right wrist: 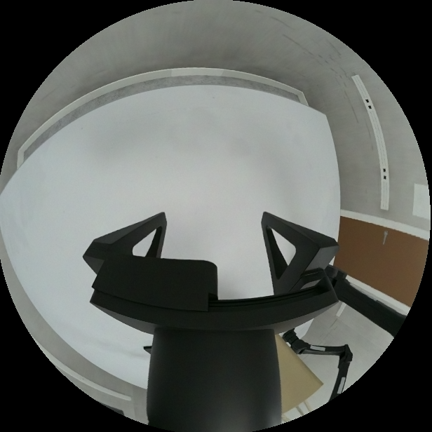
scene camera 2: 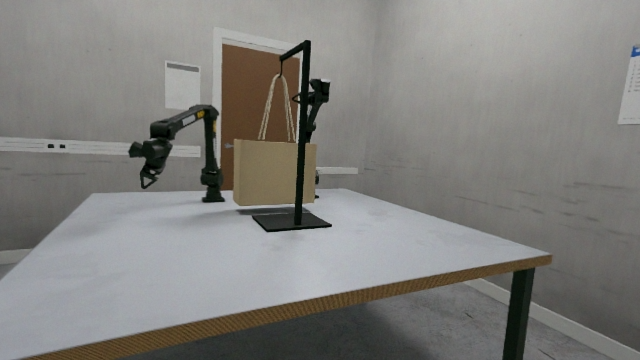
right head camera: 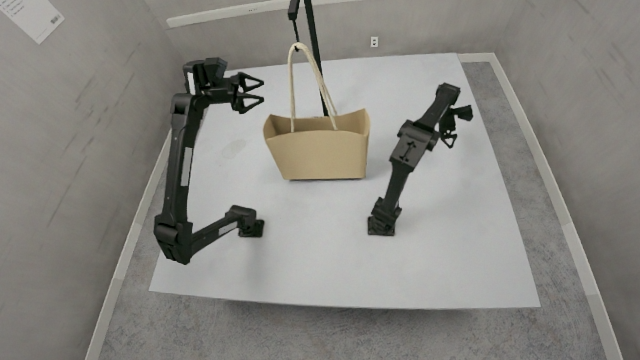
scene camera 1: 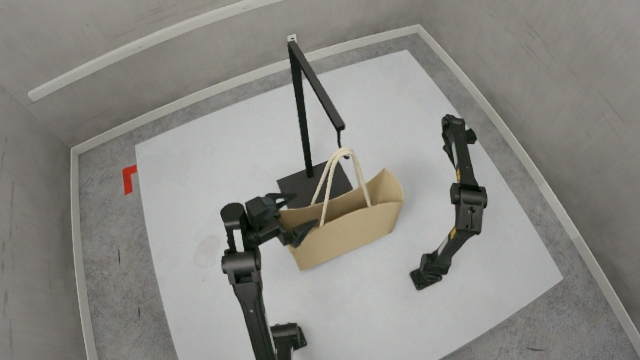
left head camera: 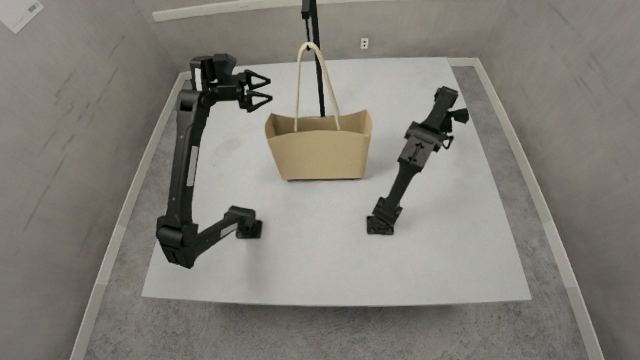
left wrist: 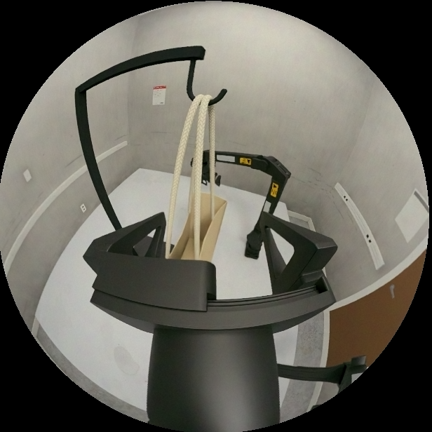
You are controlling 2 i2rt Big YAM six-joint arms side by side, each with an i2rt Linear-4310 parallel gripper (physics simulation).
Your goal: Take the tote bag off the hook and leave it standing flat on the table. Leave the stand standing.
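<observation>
The tan tote bag [left head camera: 325, 155] [right head camera: 325, 155] [scene camera 1: 350, 230] [scene camera 2: 267, 172] hangs upright, its base a little above the table. Its cream rope handles [left wrist: 201, 150] loop over the hook [left wrist: 191, 80] [scene camera 1: 340, 139] of the black stand [scene camera 1: 301, 115] [scene camera 2: 306, 100] [left wrist: 85, 130], which stands upright. My left gripper [left head camera: 271, 90] [right head camera: 263, 91] [scene camera 1: 306, 209] [left wrist: 212, 216] is open and empty, at the picture's left of the handles in both head views, above the bag's rim level, with its fingers pointing towards the handles. My right gripper [right wrist: 213, 216] is open and empty over the table, at the picture's right of the bag in the head views.
The stand's flat square base [scene camera 2: 272, 223] [scene camera 1: 290, 182] rests on the white table [left head camera: 310, 260] [scene camera 2: 200, 280] behind the bag as the head views show it. The left arm [left head camera: 182, 165] reaches up at the picture's left, and the right arm [left head camera: 400, 180] is at the picture's right.
</observation>
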